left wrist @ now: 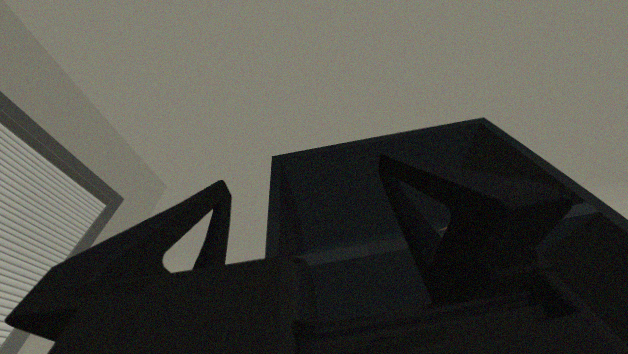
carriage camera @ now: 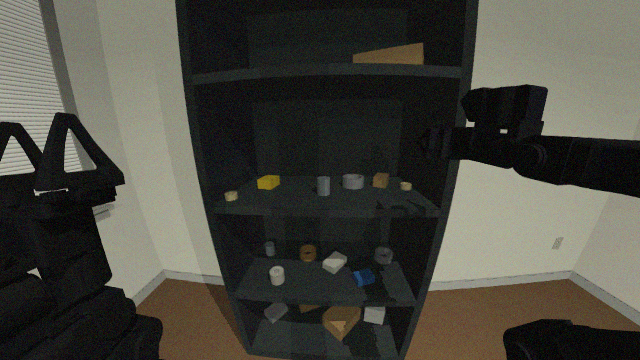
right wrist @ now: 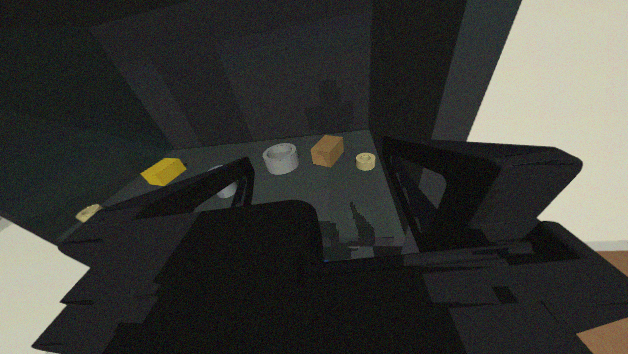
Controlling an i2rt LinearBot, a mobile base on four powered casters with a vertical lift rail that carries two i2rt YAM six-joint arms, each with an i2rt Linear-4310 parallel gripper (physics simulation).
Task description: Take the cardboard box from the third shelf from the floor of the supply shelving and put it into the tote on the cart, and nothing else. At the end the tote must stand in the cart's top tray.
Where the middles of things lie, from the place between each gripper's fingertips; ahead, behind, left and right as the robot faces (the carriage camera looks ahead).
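The yellow block (right wrist: 163, 172) is 350 mm ahead of my right hand, 570 mm to the left of it and 220 mm below it. As for the brown cardboard box (right wrist: 325, 152), I find it 20 mm to the left of my right hand, 220 mm below it and 370 mm ahead of it.
Measured from my left hand, the box is 57 cm to the right, 69 cm ahead and 27 cm below. My left hand itself is 27 cm above the yellow block, 3 cm to the left of it and 67 cm short of it.
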